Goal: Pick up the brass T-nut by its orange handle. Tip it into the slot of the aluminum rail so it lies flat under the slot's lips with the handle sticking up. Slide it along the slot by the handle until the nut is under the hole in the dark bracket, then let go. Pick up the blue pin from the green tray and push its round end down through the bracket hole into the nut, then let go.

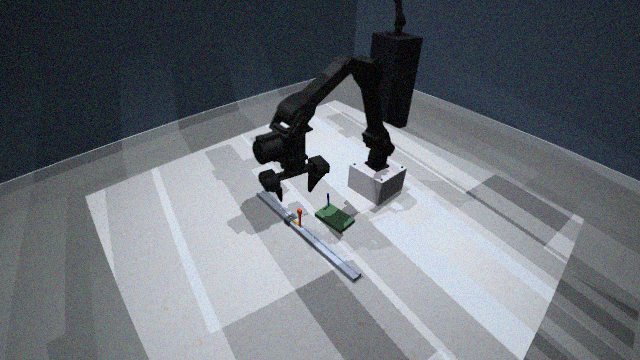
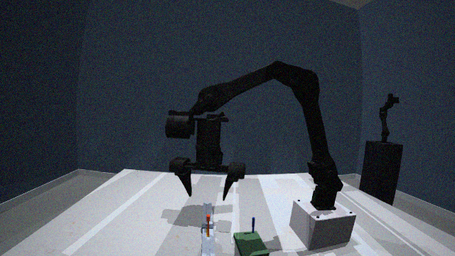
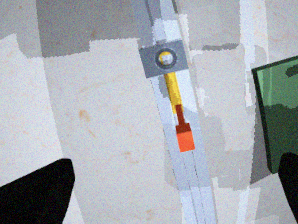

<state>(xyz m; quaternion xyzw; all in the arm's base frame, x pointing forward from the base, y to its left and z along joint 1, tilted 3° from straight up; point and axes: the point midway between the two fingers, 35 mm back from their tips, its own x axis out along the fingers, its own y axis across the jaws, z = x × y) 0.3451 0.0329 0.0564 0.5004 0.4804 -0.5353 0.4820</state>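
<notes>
Right now my gripper tip is 130 mm past the blue pin, 20 mm to the left of it and 100 mm above it. Also, from my gripper tip: green tray (130 mm behind, 10 mm to the left, 120 mm below); then brass T-nut (10 mm to the right, 90 mm below); then aluminum rail (10 mm to the right, 120 mm below).
</notes>
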